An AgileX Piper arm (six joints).
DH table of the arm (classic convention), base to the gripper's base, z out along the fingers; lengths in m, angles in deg. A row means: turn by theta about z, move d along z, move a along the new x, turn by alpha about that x. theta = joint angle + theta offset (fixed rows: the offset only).
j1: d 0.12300, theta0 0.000, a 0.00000, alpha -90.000
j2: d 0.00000, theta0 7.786, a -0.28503, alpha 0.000
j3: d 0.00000, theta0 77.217, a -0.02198, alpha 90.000
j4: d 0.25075, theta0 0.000, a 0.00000, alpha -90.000
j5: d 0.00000, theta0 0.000, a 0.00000, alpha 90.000
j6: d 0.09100, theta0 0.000, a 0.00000, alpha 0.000
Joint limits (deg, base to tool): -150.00..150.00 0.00..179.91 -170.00..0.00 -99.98..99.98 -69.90..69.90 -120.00..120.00
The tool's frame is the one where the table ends.
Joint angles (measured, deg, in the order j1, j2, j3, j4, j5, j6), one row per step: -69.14 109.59 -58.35 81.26 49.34 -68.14; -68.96 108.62 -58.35 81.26 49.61 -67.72; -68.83 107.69 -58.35 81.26 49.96 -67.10; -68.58 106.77 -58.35 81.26 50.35 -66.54; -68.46 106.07 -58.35 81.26 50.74 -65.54; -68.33 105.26 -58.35 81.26 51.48 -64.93; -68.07 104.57 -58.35 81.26 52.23 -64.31; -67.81 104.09 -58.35 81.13 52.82 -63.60; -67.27 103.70 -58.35 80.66 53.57 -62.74; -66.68 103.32 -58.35 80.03 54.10 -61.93; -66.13 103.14 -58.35 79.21 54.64 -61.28; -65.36 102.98 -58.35 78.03 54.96 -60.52; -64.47 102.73 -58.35 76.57 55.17 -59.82; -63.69 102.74 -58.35 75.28 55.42 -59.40
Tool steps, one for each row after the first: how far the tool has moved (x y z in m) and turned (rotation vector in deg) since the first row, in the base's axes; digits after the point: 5 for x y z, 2 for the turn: 0.00088 0.00157 0.00619 -0.45 -0.54 0.14; 0.00151 0.00315 0.01216 -0.66 -1.14 0.18; 0.00275 0.00527 0.01809 -0.89 -1.74 0.41; 0.00334 0.00683 0.02265 -0.54 -2.30 0.28; 0.00409 0.00906 0.02811 -0.48 -3.06 0.64; 0.00552 0.01169 0.03283 -0.29 -3.78 1.13; 0.00685 0.01401 0.03602 0.08 -4.23 1.56; 0.00951 0.01767 0.03845 0.66 -4.49 2.53; 0.01217 0.02134 0.04049 1.09 -4.50 3.51; 0.01456 0.02479 0.04114 1.52 -4.27 4.66; 0.01767 0.02895 0.04115 1.88 -3.64 6.04; 0.02098 0.03369 0.04133 1.97 -2.77 7.65; 0.02393 0.03767 0.04018 2.12 -1.93 9.20
